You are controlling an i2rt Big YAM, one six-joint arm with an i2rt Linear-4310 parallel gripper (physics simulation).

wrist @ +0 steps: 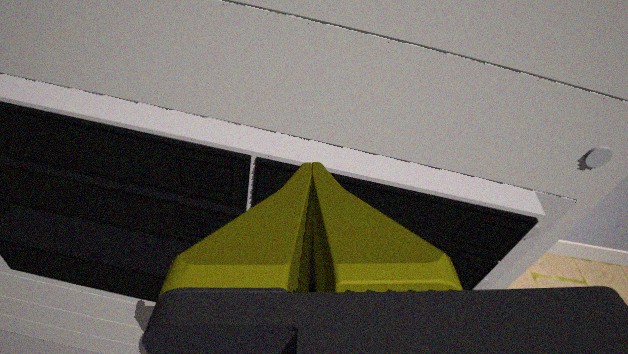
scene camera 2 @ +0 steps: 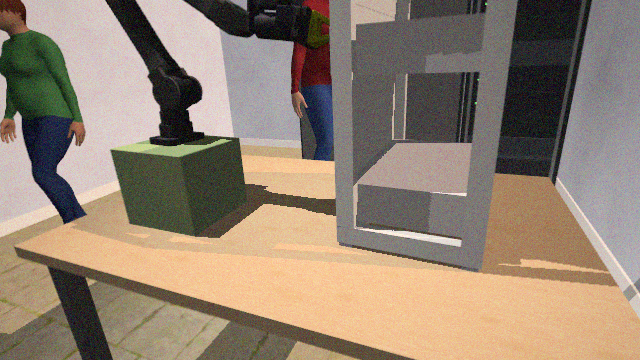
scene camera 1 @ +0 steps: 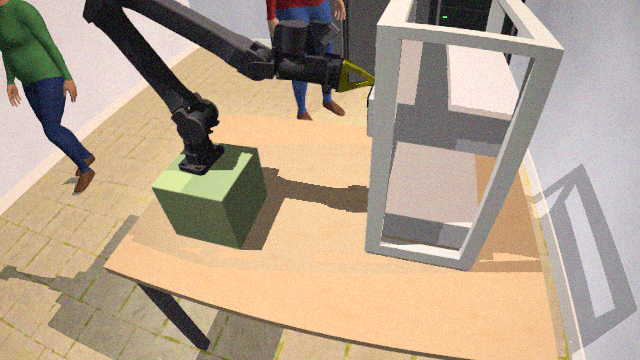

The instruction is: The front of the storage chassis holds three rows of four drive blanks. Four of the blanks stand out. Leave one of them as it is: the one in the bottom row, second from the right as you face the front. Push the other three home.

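Places are measured from the arm's base along level axes (x ahead, y left, z up), in centimetres.
Pixels of known places: gripper, fingertip midpoint: [wrist: 311,177]; arm's base, origin of the base link: [scene camera 2: 178,140] [scene camera 1: 202,160].
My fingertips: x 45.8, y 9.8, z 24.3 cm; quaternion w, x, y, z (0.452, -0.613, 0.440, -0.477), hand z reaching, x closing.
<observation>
Ahead of a thing's pixels: the offset from my fingertips to its middle. "*": to the spot under its first point. Level surfaces: height alone.
The storage chassis [scene camera 1: 480,82] [scene camera 2: 425,45] [wrist: 150,120] sits high in the light grey frame. In the wrist view its pale top lip runs above dark blanks. A thin white divider separates the rightmost column's blank face @(* dy -5.6, dx +0.2, dz -0.7 cm) [wrist: 450,220] from the blanks to its left. A dark bottom blank @(dy +7.9, dx +3.6, dz -6.8 cm) [wrist: 70,237], left of the divider, appears to stand out. Its column and the depths of the others are hard to tell. My yellow-fingered gripper [scene camera 1: 374,81] [wrist: 311,177] is shut and empty. Its tips are at the chassis front, by the top lip just right of the divider; contact is unclear. The fingers hide blanks below.
The open frame [scene camera 1: 382,150] [scene camera 2: 344,150] stands on the wooden table @(dz -44.3 cm) [scene camera 1: 325,310] [scene camera 2: 300,295]; a lower unit @(* dy +5.3, dx +17.4, dz -30.6 cm) [scene camera 1: 435,185] [scene camera 2: 420,167] sits inside. A grey panel with a round knob @(* dy -10.0, dx +1.8, dz +2.8 cm) [wrist: 598,157] lies above the lip. The arm stands on a green block [scene camera 1: 205,210] [scene camera 2: 155,192]. Two people stand behind.
</observation>
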